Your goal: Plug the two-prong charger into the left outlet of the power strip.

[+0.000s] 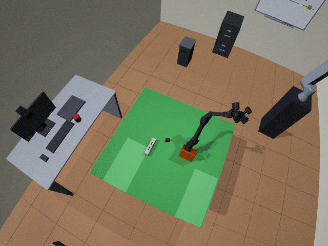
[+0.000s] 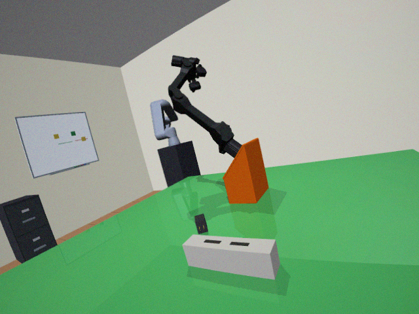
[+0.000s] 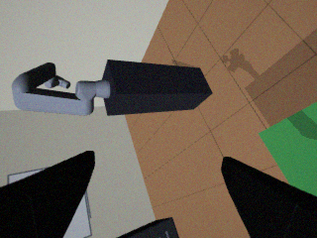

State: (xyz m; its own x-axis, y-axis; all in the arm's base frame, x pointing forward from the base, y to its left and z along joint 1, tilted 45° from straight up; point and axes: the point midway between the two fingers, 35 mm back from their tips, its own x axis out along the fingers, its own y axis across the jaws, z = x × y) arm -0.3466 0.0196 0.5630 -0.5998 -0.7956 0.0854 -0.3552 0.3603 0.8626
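My gripper tip is 620 mm short of the two-prong charger, 560 mm above it and 360 mm to the right of it.
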